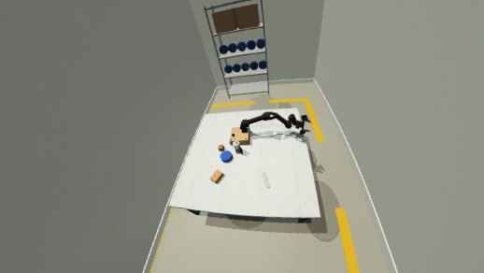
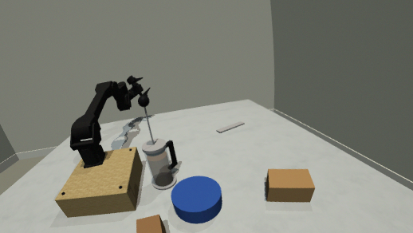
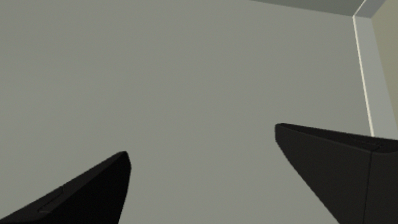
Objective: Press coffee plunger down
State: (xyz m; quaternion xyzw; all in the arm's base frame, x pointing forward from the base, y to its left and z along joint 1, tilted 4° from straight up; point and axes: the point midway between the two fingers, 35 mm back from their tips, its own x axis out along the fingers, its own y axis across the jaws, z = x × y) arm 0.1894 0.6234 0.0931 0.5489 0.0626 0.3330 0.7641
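The glass coffee press lies 1 cm ahead of my gripper tip, 71 cm to the right of it and 10 cm below it. The rest, counted from my gripper tip: thin pale bar 35 cm ahead, 47 cm to the right, 22 cm below.
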